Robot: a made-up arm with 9 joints.
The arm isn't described. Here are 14 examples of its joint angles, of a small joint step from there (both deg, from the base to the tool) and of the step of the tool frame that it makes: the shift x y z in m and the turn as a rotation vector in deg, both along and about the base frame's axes.
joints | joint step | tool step
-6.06 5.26 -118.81 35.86 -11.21 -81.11 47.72 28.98 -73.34 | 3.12 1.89 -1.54 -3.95 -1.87 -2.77 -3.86 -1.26 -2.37 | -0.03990 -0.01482 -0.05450 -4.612 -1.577 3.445
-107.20 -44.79 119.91 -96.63 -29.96 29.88 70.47 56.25 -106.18 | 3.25 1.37 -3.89 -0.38 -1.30 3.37 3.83 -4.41 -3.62 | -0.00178 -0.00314 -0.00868 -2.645 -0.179 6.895
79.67 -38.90 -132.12 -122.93 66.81 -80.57 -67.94 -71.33 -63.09 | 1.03 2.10 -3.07 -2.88 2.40 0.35 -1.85 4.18 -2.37 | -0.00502 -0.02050 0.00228 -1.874 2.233 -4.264
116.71 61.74 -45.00 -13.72 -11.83 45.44 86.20 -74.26 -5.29 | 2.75 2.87 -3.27 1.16 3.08 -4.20 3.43 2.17 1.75 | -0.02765 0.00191 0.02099 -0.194 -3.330 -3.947
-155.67 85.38 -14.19 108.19 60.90 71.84 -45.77 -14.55 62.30 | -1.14 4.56 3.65 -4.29 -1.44 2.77 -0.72 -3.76 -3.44 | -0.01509 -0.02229 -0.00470 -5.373 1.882 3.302
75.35 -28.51 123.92 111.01 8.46 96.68 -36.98 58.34 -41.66 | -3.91 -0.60 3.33 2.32 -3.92 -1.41 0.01 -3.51 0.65 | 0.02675 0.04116 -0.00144 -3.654 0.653 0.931
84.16 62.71 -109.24 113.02 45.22 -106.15 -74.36 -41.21 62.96 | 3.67 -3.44 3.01 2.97 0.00 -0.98 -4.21 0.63 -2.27 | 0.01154 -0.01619 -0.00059 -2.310 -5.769 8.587
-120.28 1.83 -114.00 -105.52 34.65 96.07 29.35 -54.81 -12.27 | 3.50 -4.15 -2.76 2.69 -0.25 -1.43 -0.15 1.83 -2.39 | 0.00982 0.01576 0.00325 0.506 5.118 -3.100
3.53 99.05 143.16 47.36 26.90 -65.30 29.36 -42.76 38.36 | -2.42 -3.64 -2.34 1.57 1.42 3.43 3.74 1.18 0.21 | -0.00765 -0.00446 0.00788 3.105 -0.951 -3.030
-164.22 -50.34 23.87 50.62 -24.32 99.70 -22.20 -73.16 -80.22 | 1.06 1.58 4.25 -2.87 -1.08 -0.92 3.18 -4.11 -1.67 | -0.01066 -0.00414 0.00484 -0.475 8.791 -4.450
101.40 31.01 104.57 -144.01 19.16 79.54 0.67 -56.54 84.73 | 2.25 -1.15 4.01 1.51 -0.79 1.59 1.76 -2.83 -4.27 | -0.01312 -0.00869 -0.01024 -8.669 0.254 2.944
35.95 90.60 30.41 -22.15 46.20 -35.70 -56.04 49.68 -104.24 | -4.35 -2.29 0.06 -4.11 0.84 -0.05 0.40 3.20 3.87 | -0.00929 -0.00073 0.02436 0.454 -4.644 3.912
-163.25 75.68 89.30 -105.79 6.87 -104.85 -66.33 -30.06 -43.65 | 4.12 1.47 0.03 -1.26 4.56 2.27 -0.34 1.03 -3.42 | -0.01121 -0.02515 0.00296 1.153 -1.594 -0.514
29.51 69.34 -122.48 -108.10 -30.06 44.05 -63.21 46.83 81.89 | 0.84 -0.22 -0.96 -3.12 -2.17 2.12 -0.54 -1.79 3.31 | -0.01015 -0.00206 0.01468 1.649 7.994 1.753
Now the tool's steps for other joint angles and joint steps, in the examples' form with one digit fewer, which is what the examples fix.
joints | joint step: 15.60 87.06 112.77 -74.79 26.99 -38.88 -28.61 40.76 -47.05 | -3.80 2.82 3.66 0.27 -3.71 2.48 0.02 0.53 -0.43
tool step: 0.0065 -0.0083 0.0120 1.77 -1.04 -1.17
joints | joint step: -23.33 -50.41 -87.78 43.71 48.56 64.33 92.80 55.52 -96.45 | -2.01 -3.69 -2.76 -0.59 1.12 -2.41 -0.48 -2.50 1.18
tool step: -0.0038 -0.0099 -0.0013 6.71 1.51 -0.64
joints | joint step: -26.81 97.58 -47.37 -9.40 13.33 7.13 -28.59 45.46 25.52 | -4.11 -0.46 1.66 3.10 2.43 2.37 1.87 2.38 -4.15
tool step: 0.0194 0.0100 0.0124 7.59 3.98 -3.11
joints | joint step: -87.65 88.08 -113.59 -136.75 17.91 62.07 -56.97 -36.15 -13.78 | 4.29 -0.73 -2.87 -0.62 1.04 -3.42 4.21 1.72 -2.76
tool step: -0.0055 -0.0128 0.0162 -3.59 8.57 0.33
